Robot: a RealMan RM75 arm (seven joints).
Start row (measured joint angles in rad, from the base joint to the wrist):
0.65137 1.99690 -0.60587 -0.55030 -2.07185 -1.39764 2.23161
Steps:
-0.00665 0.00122 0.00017 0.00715 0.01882 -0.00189 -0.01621
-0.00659 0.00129 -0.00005 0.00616 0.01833 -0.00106 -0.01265
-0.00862 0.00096 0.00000 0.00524 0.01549 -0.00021 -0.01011
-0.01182 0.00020 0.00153 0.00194 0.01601 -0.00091 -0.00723
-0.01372 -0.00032 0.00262 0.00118 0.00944 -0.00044 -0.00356
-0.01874 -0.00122 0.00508 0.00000 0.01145 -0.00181 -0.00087
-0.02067 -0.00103 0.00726 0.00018 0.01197 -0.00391 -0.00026
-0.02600 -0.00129 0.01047 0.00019 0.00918 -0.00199 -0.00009
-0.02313 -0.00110 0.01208 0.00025 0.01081 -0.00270 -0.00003
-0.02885 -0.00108 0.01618 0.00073 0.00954 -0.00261 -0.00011
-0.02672 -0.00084 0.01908 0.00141 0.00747 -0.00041 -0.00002
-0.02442 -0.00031 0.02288 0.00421 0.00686 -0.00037 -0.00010
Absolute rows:
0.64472 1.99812 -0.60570 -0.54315 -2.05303 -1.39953 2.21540
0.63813 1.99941 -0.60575 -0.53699 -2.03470 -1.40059 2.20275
0.62951 2.00037 -0.60575 -0.53175 -2.01921 -1.40080 2.19264
0.61769 2.00057 -0.60422 -0.52981 -2.00320 -1.40171 2.18541
0.60397 2.00025 -0.60160 -0.52863 -1.99376 -1.40215 2.18185
0.58523 1.99903 -0.59652 -0.52863 -1.98231 -1.40396 2.18098
0.56456 1.99800 -0.58926 -0.52845 -1.97034 -1.40787 2.18072
0.53856 1.99671 -0.57879 -0.52826 -1.96116 -1.40986 2.18063
0.51543 1.99561 -0.56671 -0.52801 -1.95035 -1.41256 2.18060
0.48658 1.99453 -0.55053 -0.52728 -1.94081 -1.41517 2.18049
0.45986 1.99369 -0.53145 -0.52587 -1.93334 -1.41558 2.18047
0.43544 1.99338 -0.50857 -0.52166 -1.92648 -1.41595 2.18037

